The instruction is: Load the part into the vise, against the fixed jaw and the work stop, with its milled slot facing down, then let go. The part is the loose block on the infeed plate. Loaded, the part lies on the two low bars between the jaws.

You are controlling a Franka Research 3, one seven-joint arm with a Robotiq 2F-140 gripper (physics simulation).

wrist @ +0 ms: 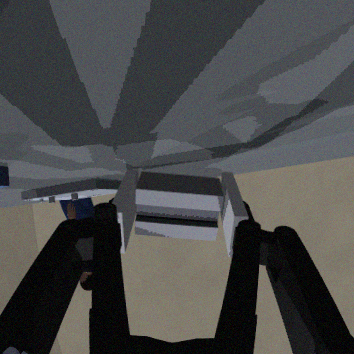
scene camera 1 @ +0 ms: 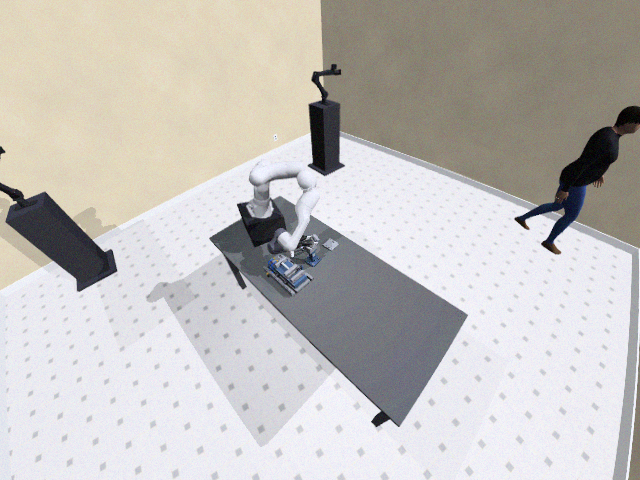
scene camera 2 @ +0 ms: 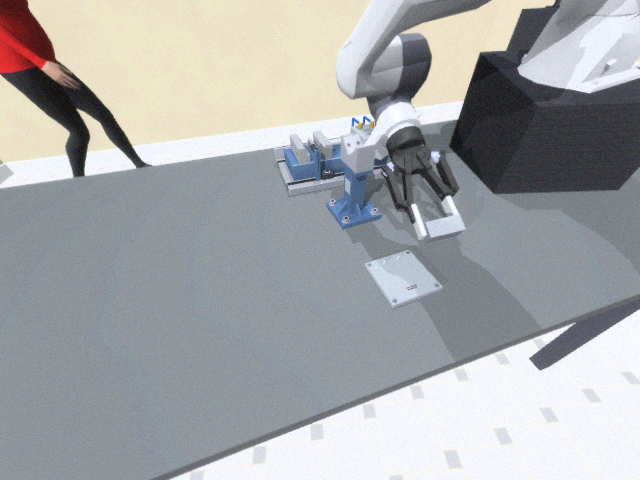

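The part, a light grey block (scene camera 2: 445, 227) (wrist: 177, 199), is held off the table between the pale finger pads of my gripper (scene camera 2: 435, 217) (wrist: 179, 187). A dark slot runs across the part's side facing the wrist camera. The gripper is tilted and shut on the part. The infeed plate (scene camera 1: 330, 243) (scene camera 2: 403, 283), a pale square with small screws, lies on the table with no block on it, in front of the gripper in scene camera 2. The blue and grey vise (scene camera 1: 285, 269) (scene camera 2: 301, 171) stands at the back left of the gripper there, partly hidden by a blue stand.
The blue stand (scene camera 1: 313, 259) (scene camera 2: 354, 190) with a grey block on top rises between the vise and the infeed plate, close to the gripper. The black robot base (scene camera 1: 261, 225) (scene camera 2: 563, 144) stands on the table (scene camera 1: 372, 320) (scene camera 2: 180, 310). People stand beyond the table.
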